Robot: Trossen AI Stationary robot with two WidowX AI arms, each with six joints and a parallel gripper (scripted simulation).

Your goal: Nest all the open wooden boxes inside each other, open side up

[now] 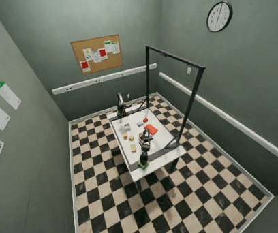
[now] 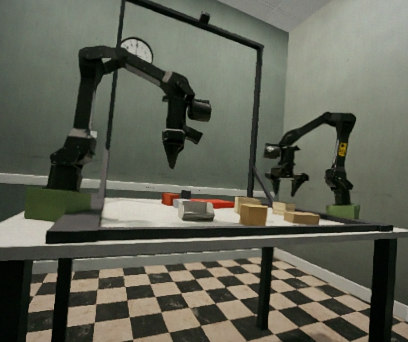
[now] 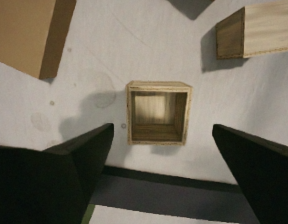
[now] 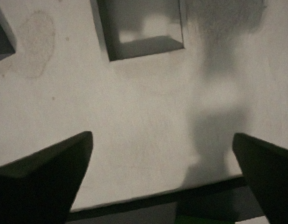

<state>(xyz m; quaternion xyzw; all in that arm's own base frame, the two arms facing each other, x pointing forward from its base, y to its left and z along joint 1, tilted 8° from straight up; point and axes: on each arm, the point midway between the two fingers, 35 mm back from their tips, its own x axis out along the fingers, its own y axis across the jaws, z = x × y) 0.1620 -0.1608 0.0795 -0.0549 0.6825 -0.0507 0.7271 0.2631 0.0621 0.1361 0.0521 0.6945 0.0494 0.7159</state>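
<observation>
My right hand is 16 cm above the grey open box and 9 cm to the right of it. Also, from my right hand: flat red block (32 cm behind, 28 cm to the left, 17 cm below); grey block (21 cm behind, 17 cm below, 11 cm to the left); flat brown box (47 cm to the left, 17 cm below, 5 cm ahead).
</observation>
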